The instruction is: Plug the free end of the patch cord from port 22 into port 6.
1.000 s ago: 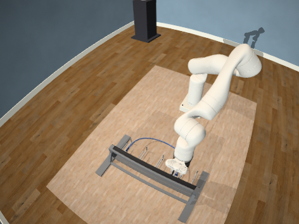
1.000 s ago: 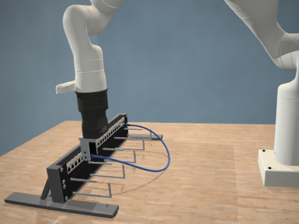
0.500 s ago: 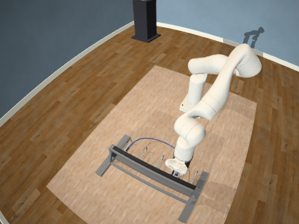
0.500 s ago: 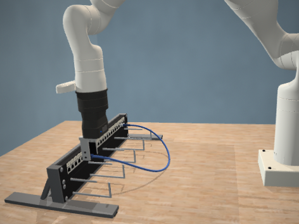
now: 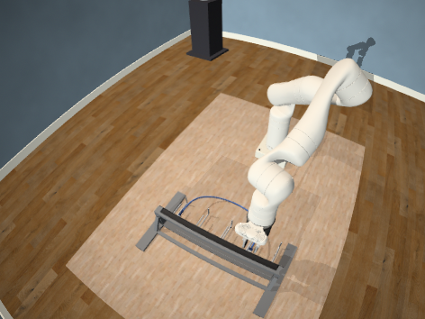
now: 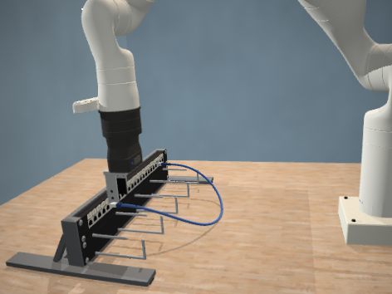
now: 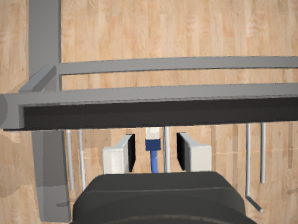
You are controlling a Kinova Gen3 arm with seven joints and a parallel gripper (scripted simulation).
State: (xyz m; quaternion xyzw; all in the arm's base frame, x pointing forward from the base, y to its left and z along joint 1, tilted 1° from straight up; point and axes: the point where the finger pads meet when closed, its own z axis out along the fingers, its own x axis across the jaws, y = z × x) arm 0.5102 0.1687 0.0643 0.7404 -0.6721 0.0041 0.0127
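My hand is 30 mm above the white plug and 10 mm short of it.
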